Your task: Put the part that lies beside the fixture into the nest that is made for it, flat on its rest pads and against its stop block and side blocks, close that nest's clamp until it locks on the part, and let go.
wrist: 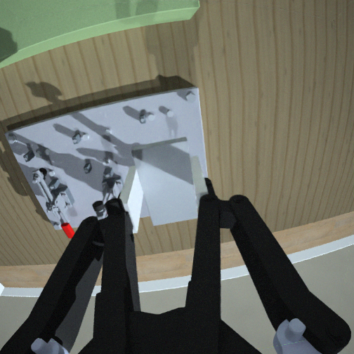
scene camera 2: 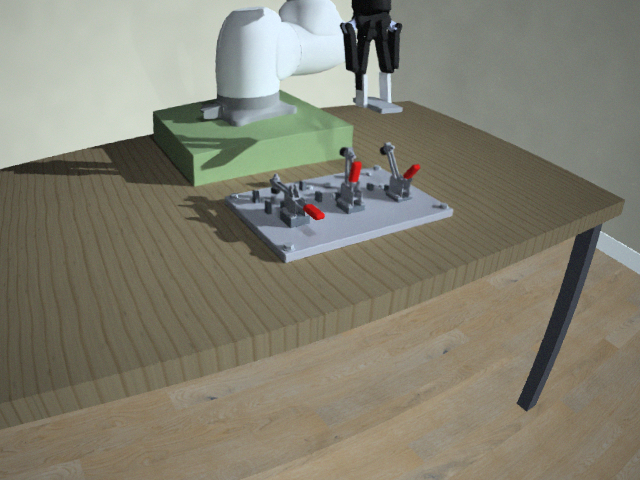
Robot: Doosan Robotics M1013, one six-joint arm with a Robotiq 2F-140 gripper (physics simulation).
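Pixels of known places: gripper, fingertip midpoint: (scene camera 2: 373, 105); arm's base, origin of the base link: (scene camera 2: 247, 111).
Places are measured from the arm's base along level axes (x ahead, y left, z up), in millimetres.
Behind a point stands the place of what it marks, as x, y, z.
The part, a flat grey plate (scene camera 2: 386, 107) @(434, 20, 100) (wrist: 167, 187), is held roughly level between the two pale fingertips of my gripper (scene camera 2: 373, 97) @(385, 37, 92) (wrist: 165, 173). It hangs in the air, and in the wrist view it covers part of the fixture plate (scene camera 2: 379, 219) @(522, -75, -66) (wrist: 182, 112). The fixture carries three toggle clamps with red handles. The left clamp (scene camera 2: 293, 204) @(456, -206, -28) has its arm tilted up and its handle (scene camera 2: 313, 211) @(508, -208, -19) low toward the front. The middle clamp (scene camera 2: 350, 193) @(471, -97, -31) and the right clamp (scene camera 2: 399, 187) @(487, 12, -40) have their arms raised. The part hides some of the fixture in the wrist view.
The green robot base block (scene camera 2: 273, 160) @(207, -67, -58) (wrist: 100, 27) stands behind the fixture. Small dark blocks (scene camera 2: 268, 206) @(399, -214, -51) and corner bolts (scene camera 2: 287, 247) @(514, -261, -61) stick up from the fixture plate. The wooden table (scene camera 2: 155, 289) @(470, -465, -81) (wrist: 260, 125) surrounds it, and its front edge lies beyond the clamps' handle side.
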